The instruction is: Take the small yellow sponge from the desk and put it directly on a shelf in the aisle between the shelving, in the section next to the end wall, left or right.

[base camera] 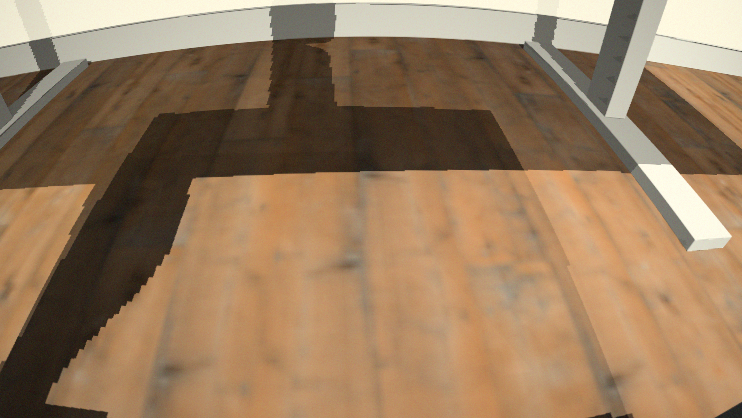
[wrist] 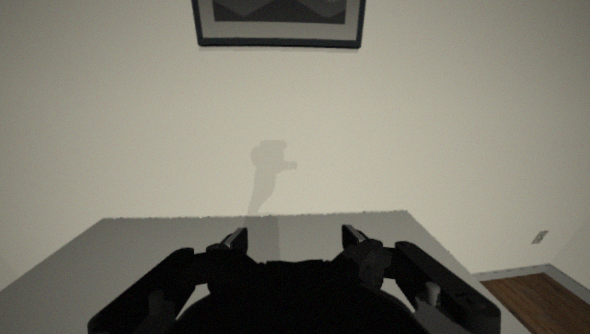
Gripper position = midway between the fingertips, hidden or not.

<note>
I see my gripper [wrist: 294, 237] and a desk [base camera: 604, 101].
The desk also shows in the wrist view [wrist: 77, 281].
</note>
